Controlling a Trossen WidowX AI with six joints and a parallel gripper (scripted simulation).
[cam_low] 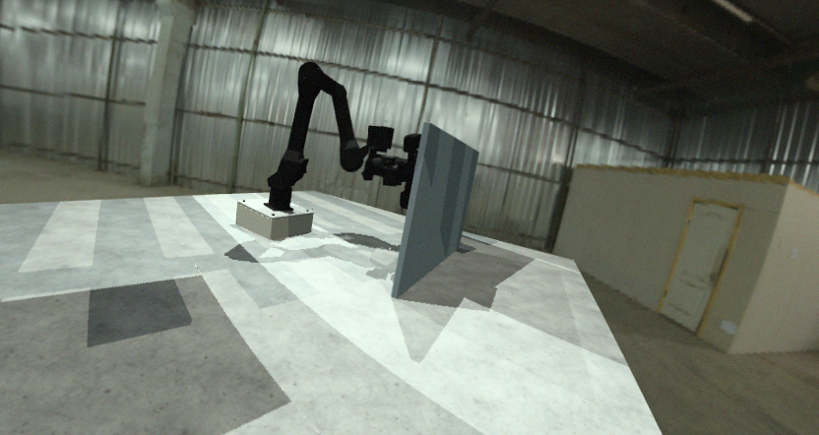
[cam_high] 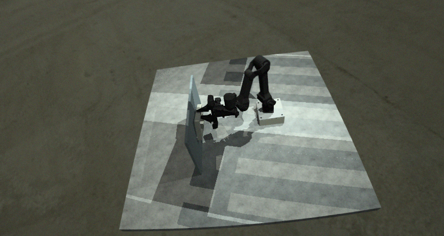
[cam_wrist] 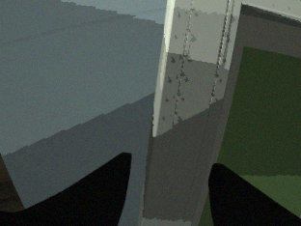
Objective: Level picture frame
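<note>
The picture frame is 5 cm below my gripper tip and 1 cm to the left of it. From my gripper tip the other things lie so: grey-blue wall panel: 6 cm below, 2 cm to the left, 1 cm ahead.
</note>
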